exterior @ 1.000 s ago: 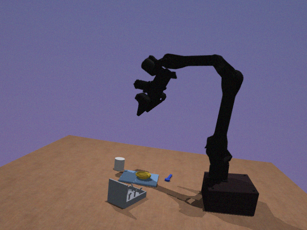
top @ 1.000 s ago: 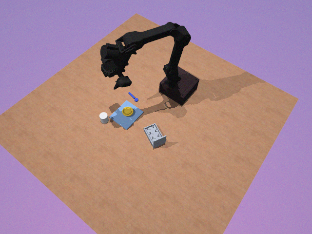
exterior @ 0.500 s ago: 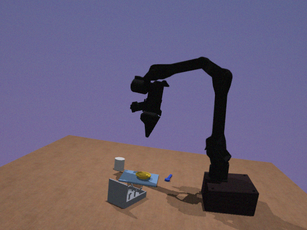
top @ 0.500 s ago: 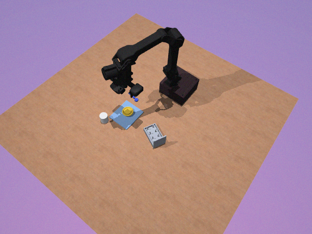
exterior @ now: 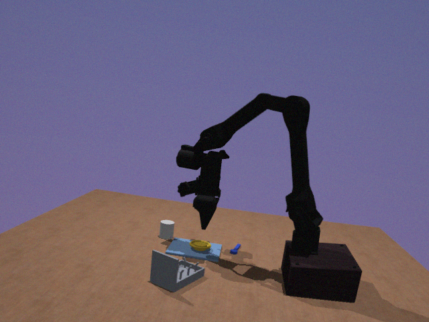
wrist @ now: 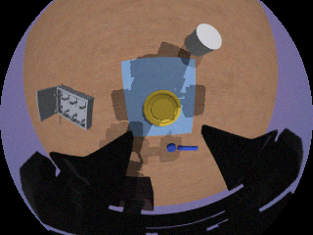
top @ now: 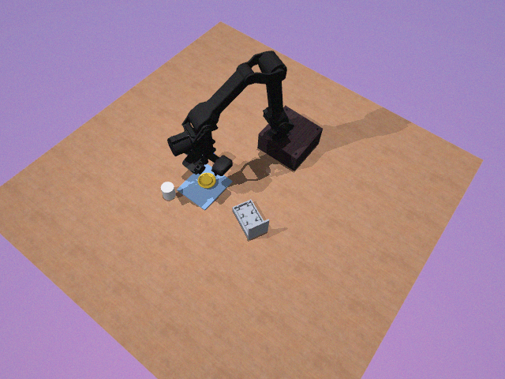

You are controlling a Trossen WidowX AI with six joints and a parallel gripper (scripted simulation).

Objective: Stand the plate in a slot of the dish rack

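My gripper tip is now 6 cm above the yellow plate and 1 cm short of it. Also, from my gripper tip: white cup (13 cm ahead, 6 cm to the right, 5 cm below); grey dish rack (21 cm to the left, 6 cm below, 1 cm ahead); blue spoon (9 cm behind, 8 cm below, 5 cm to the right).
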